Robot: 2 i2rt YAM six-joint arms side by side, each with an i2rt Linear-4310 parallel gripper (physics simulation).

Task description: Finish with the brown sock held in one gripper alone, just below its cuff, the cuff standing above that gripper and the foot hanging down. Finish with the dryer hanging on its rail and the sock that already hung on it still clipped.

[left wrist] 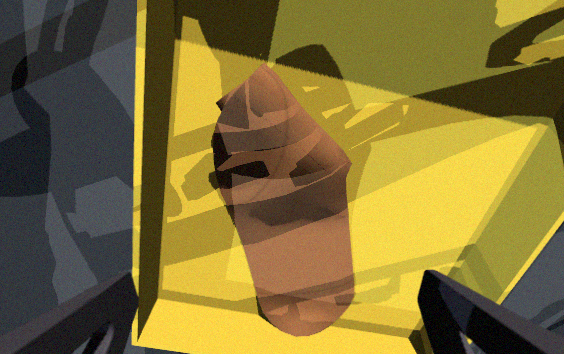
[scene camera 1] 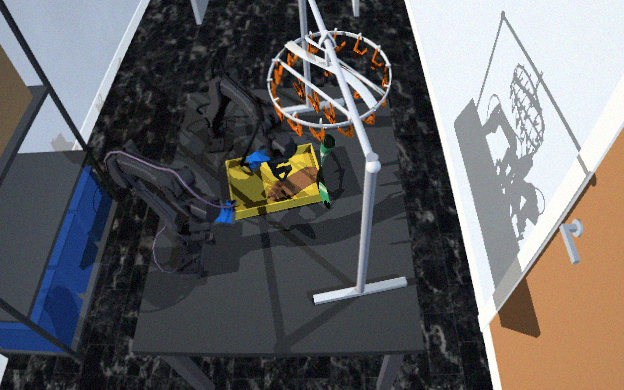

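Note:
The brown sock (scene camera 1: 300, 182) (left wrist: 300, 250) lies in the yellow tray (scene camera 1: 270, 207) (left wrist: 137, 150), crumpled at one end and smoothly rounded at the other. My left gripper (scene camera 1: 282, 172) (left wrist: 278, 285) is open and empty above the tray; its fingers stand wide on either side of the sock's rounded end in the left wrist view, not touching it. My right gripper (scene camera 1: 210, 236) is open near the tray's left end, its fingertips hard to make out. The round dryer (scene camera 1: 268, 80) hangs on its rail (scene camera 1: 342, 80). A green sock (scene camera 1: 327, 142) hangs from it beside the tray.
The rail's white post (scene camera 1: 366, 225) and foot bar (scene camera 1: 332, 297) stand on the dark table (scene camera 1: 210, 320) at the right. Orange clips hang around the dryer's ring, above and beyond the tray. Blue bins (scene camera 1: 62, 250) stand at the far left.

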